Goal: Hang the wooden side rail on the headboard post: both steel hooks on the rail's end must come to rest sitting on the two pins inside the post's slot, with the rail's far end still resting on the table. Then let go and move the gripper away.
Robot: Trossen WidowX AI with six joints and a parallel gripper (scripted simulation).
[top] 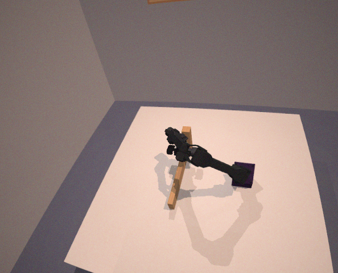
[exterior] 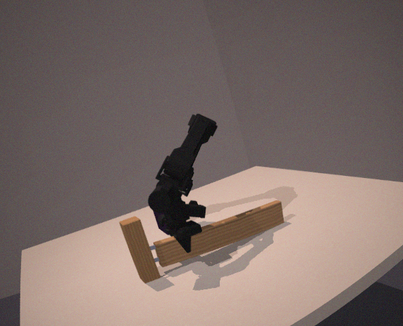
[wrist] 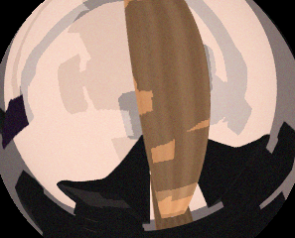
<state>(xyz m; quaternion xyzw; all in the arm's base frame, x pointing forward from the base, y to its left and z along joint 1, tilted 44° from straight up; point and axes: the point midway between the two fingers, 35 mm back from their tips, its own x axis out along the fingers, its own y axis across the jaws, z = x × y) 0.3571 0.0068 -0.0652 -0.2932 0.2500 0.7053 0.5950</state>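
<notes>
Right now the headboard post is 2 cm ahead of my gripper tip, 13 cm to the right of it and 4 cm above it.
</notes>
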